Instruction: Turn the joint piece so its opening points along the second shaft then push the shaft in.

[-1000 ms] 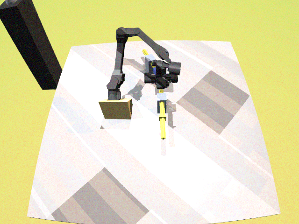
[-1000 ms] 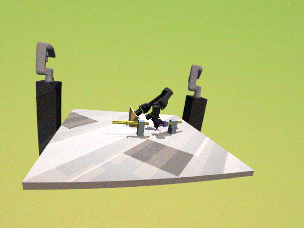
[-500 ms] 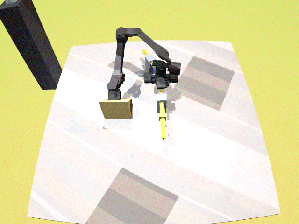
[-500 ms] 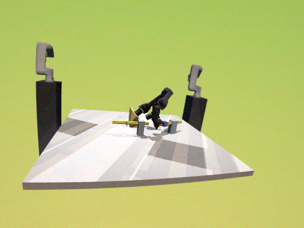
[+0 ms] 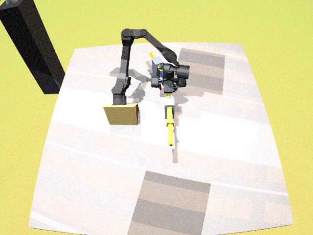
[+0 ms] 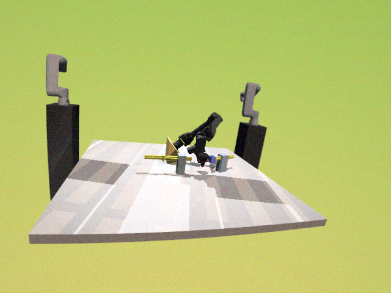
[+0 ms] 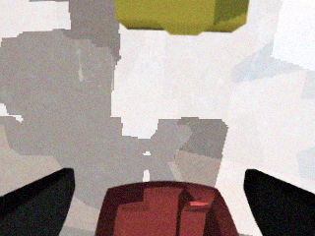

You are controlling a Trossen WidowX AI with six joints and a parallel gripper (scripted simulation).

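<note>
Now: the red square joint piece 10 mm to the left of my gripper tip and 40 mm above it.
</note>
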